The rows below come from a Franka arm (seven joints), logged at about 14 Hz.
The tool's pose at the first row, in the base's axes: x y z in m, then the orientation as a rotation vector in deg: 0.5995, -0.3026, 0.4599, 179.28, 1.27, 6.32
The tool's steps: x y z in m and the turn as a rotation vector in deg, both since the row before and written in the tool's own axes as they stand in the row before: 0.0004, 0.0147, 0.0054, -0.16, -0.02, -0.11; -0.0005, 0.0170, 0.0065, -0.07, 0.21, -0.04; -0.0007, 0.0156, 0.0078, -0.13, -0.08, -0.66; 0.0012, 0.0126, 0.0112, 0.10, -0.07, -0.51; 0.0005, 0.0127, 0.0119, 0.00, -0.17, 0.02; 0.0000, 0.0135, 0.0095, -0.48, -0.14, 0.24; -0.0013, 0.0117, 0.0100, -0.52, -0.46, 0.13; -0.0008, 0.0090, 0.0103, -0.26, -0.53, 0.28; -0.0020, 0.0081, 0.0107, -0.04, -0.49, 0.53; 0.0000, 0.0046, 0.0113, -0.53, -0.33, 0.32; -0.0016, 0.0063, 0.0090, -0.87, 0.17, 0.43; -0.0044, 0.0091, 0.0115, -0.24, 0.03, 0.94; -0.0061, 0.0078, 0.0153, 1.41, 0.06, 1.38
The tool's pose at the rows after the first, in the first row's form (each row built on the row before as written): 0.6005, -0.3173, 0.4547, 179.12, 1.43, 6.28; 0.6007, -0.3344, 0.4484, 179.04, 1.49, 6.61; 0.6008, -0.3501, 0.4408, 178.88, 2.51, 6.47; 0.6032, -0.3628, 0.4299, 178.95, 3.31, 6.35; 0.6050, -0.3756, 0.4183, 178.96, 3.28, 6.08; 0.6061, -0.3892, 0.4091, 178.50, 2.87, 5.86; 0.6058, -0.4012, 0.3993, 178.00, 2.62, 5.14; 0.6059, -0.4105, 0.3893, 177.77, 2.16, 4.32; 0.6046, -0.4190, 0.3788, 177.76, 1.32, 3.58; 0.6051, -0.4240, 0.3677, 177.25, 0.79, 3.07; 0.6039, -0.4307, 0.3590, 176.39, 0.11, 3.34; 0.5999, -0.4405, 0.3479, 176.16, -1.34, 3.43; 0.5943, -0.4492, 0.3329, 177.56, -3.44, 3.64
